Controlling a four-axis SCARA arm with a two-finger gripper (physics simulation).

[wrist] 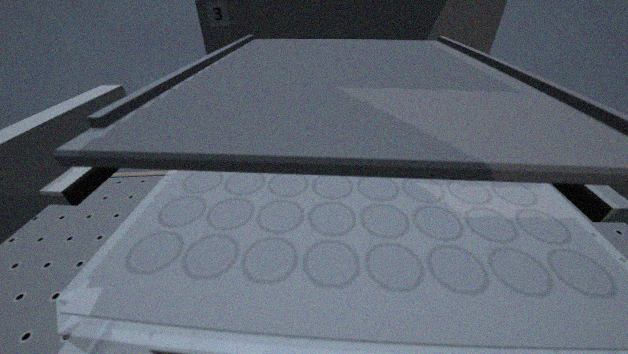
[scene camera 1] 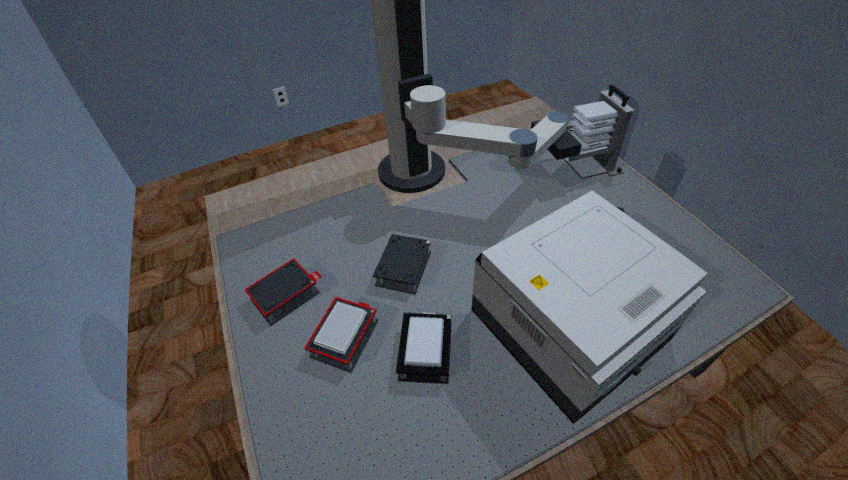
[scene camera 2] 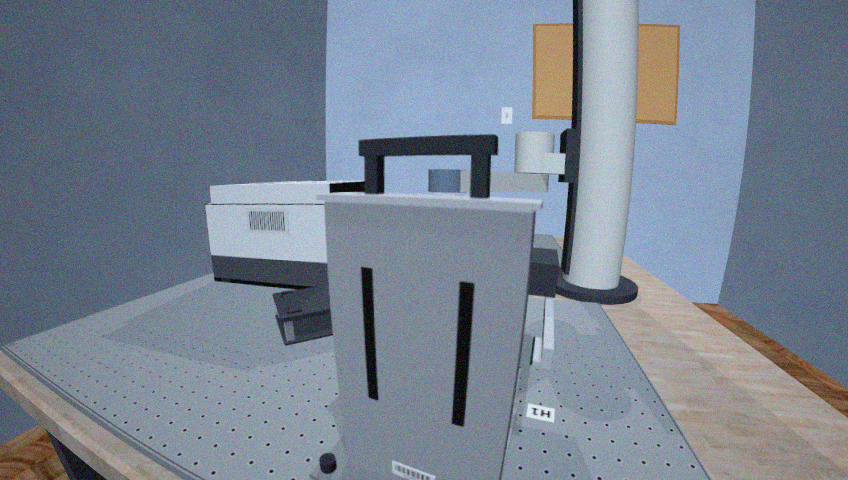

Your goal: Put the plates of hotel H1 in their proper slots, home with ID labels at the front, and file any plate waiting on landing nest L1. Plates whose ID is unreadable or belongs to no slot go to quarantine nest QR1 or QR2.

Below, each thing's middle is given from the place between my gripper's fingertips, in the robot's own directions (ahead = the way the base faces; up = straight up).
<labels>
The grey back panel [scene camera 2: 419,253] lies 60 mm to the left of my hand, 10 mm ahead of it and 10 mm above it.
</labels>
